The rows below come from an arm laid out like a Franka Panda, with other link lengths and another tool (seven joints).
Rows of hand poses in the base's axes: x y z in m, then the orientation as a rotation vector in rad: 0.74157, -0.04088, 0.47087, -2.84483, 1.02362, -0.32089; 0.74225, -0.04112, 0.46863, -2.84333, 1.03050, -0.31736; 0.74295, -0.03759, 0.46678, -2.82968, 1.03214, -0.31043; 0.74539, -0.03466, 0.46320, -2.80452, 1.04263, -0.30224; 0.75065, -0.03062, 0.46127, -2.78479, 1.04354, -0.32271; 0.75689, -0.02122, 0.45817, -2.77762, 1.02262, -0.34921; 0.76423, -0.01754, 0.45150, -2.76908, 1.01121, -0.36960; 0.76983, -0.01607, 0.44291, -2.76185, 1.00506, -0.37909; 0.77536, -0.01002, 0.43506, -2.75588, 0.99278, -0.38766; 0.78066, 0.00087, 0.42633, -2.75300, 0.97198, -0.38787
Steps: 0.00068, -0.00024, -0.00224, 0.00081, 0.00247, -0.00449; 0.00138, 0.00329, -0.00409, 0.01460, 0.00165, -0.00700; 0.00382, 0.00622, -0.00767, 0.03676, -0.00138, -0.01678; 0.00908, 0.01026, -0.00960, 0.04734, -0.02063, -0.02094; 0.01532, 0.01966, -0.01270, 0.05003, -0.04198, -0.00934; 0.02266, 0.02334, -0.01937, 0.05339, -0.05887, -0.00389; 0.02826, 0.02481, -0.02796, 0.05793, -0.06812, -0.00123; 0.03379, 0.03086, -0.03581, 0.06306, -0.07727, 0.00571; 0.03909, 0.04175, -0.04454, 0.07024, -0.08158, 0.01916
